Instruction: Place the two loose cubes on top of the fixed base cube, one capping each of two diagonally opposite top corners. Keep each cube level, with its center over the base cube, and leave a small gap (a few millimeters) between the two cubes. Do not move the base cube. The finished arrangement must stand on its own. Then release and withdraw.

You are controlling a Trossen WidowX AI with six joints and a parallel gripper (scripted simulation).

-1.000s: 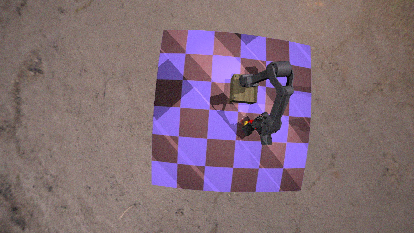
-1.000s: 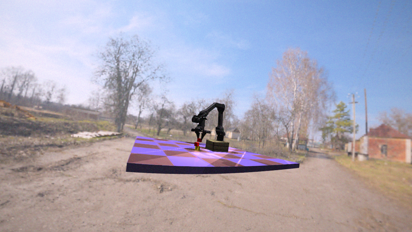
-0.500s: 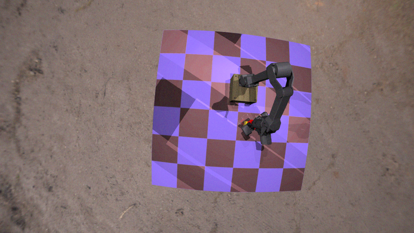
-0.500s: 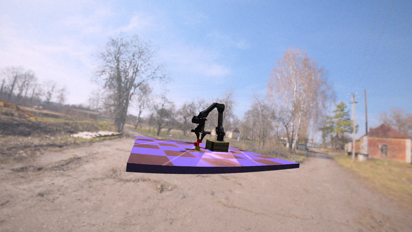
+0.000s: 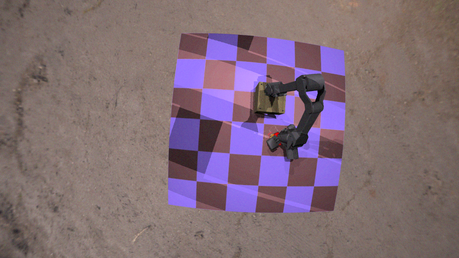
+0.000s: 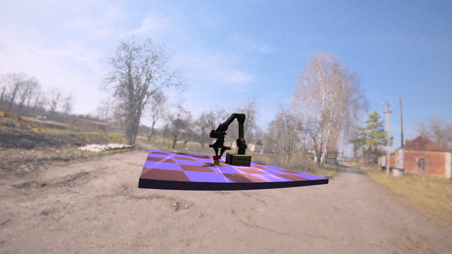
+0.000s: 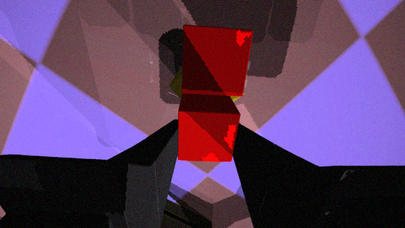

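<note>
My gripper tip is 3 cm short of the red cube, 2 cm to the right of it and 1 cm above it. Also, from my gripper tip: yellow base cube 2 cm ahead, 1 cm to the left, 4 cm below.
</note>
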